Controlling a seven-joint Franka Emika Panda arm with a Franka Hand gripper.
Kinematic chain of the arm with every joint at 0, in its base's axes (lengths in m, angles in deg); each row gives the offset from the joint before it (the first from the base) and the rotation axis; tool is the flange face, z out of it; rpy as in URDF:
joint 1: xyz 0 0 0.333 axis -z
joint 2: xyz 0 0 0 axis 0.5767 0.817 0
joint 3: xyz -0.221 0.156 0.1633 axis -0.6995 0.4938 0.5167
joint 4: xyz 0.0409 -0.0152 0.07 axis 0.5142 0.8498 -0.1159
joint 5: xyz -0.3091 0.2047 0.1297 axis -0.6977 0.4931 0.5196
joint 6: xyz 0 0 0 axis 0.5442 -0.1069 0.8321
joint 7: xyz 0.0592 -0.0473 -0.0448 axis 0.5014 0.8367 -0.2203
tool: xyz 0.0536 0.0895 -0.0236 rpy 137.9 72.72 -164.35
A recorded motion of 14 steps. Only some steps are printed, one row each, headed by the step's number.
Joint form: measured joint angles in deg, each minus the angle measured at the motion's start. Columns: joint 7, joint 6, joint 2, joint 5, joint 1, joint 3, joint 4.
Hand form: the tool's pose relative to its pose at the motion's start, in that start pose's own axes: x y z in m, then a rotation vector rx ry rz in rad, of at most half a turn. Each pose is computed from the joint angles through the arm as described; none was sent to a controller.
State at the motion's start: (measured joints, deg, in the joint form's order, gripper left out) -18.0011 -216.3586 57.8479 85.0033 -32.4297 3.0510 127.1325
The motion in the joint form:
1: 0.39 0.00 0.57 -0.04 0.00 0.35 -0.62
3: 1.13 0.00 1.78 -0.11 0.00 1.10 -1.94
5: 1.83 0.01 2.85 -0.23 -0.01 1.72 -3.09
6: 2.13 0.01 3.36 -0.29 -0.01 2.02 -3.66
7: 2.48 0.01 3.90 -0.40 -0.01 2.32 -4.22
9: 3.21 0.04 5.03 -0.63 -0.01 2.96 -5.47
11: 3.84 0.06 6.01 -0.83 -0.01 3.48 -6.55
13: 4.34 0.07 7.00 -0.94 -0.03 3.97 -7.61
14: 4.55 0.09 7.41 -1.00 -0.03 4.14 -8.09
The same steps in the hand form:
1: -0.0005 -0.0046 0.0005 0.0018 -0.0007 0.0003
3: -0.0016 -0.0143 0.0015 0.0060 -0.0025 -0.0004
5: -0.0026 -0.0226 0.0026 0.0092 -0.0041 -0.0001
6: -0.0030 -0.0266 0.0030 0.0112 -0.0047 -0.0006
7: -0.0034 -0.0306 0.0038 0.0124 -0.0053 -0.0007
9: -0.0043 -0.0392 0.0048 0.0157 -0.0064 -0.0010
11: -0.0049 -0.0464 0.0058 0.0188 -0.0075 -0.0006
13: -0.0056 -0.0535 0.0070 0.0225 -0.0100 -0.0012
14: -0.0055 -0.0563 0.0073 0.0243 -0.0106 -0.0008

